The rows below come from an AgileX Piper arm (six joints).
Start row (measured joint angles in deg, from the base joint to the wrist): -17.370 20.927 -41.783 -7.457 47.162 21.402
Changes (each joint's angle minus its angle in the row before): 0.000 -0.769 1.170 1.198 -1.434 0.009; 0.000 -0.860 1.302 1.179 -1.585 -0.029; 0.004 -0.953 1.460 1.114 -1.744 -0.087; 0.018 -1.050 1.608 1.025 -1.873 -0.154; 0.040 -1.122 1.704 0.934 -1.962 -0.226; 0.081 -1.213 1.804 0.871 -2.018 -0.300; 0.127 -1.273 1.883 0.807 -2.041 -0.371; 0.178 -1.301 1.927 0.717 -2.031 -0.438; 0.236 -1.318 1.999 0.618 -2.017 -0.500; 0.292 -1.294 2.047 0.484 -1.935 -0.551; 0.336 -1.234 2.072 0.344 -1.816 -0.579; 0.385 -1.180 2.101 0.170 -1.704 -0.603; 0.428 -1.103 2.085 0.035 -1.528 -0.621; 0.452 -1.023 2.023 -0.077 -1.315 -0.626; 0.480 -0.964 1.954 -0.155 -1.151 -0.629; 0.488 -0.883 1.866 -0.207 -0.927 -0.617; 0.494 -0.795 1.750 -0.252 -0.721 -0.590
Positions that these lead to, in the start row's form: -17.370 20.158 -40.613 -6.259 45.728 21.411; -17.370 19.298 -39.311 -5.080 44.143 21.382; -17.366 18.345 -37.851 -3.966 42.399 21.295; -17.348 17.295 -36.243 -2.941 40.526 21.141; -17.308 16.173 -34.539 -2.007 38.564 20.915; -17.227 14.960 -32.735 -1.136 36.546 20.615; -17.100 13.687 -30.852 -0.329 34.505 20.244; -16.922 12.386 -28.925 0.388 32.474 19.806; -16.686 11.068 -26.926 1.006 30.457 19.306; -16.394 9.774 -24.879 1.490 28.522 18.755; -16.058 8.540 -22.807 1.834 26.706 18.176; -15.673 7.360 -20.706 2.004 25.002 17.573; -15.245 6.257 -18.621 2.039 23.474 16.952; -14.793 5.234 -16.598 1.962 22.159 16.326; -14.313 4.270 -14.644 1.807 21.008 15.697; -13.825 3.387 -12.778 1.600 20.081 15.080; -13.331 2.592 -11.028 1.348 19.360 14.490
